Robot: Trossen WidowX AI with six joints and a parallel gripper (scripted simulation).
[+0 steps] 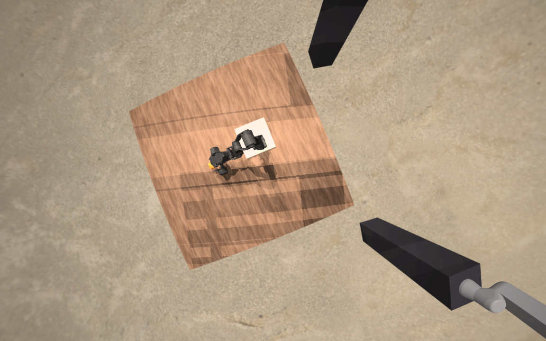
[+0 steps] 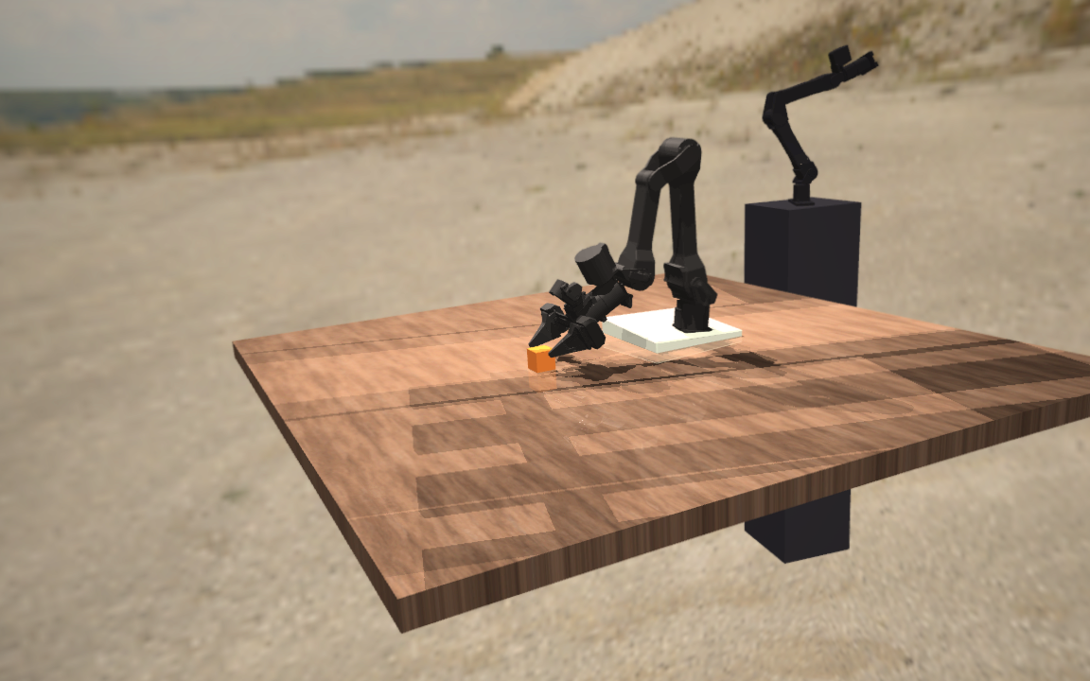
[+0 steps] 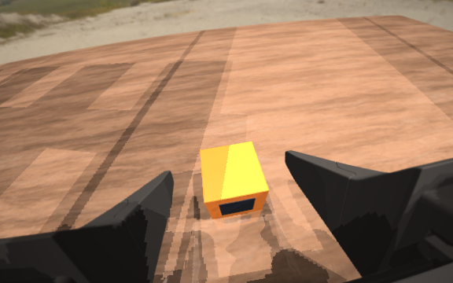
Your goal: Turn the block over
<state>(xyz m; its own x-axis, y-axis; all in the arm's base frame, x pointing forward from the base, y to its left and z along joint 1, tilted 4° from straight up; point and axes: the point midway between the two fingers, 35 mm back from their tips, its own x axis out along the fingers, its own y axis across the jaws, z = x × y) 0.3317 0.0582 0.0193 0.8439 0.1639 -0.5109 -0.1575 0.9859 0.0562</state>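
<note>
Now: gripper tip 1 cm past the block and 2 cm above it.
</note>
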